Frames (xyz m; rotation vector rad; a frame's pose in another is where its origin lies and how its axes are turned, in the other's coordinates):
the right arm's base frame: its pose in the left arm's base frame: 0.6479 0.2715 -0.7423 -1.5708 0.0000 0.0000
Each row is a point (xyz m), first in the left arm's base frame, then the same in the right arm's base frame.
Working: the left arm's base frame: its pose in the right arm's base frame: -0.6479 -0.7423 -0.2715 1.5708 0.0000 0.0000

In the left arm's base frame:
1: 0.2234 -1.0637 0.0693
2: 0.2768 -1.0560 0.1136
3: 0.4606 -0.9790 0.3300
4: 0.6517 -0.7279 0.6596
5: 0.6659 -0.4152 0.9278
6: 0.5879 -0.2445 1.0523
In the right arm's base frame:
1: -0.4245 -0.8116 -1.3352
2: -0.3711 -0.8559 -1.3275
3: -0.1873 -1.0723 -1.2505
4: 0.0038 -1.4019 -0.9994
5: 0.0180 -1.6701 -0.6867
6: -0.0600 -1.7946 -0.5160

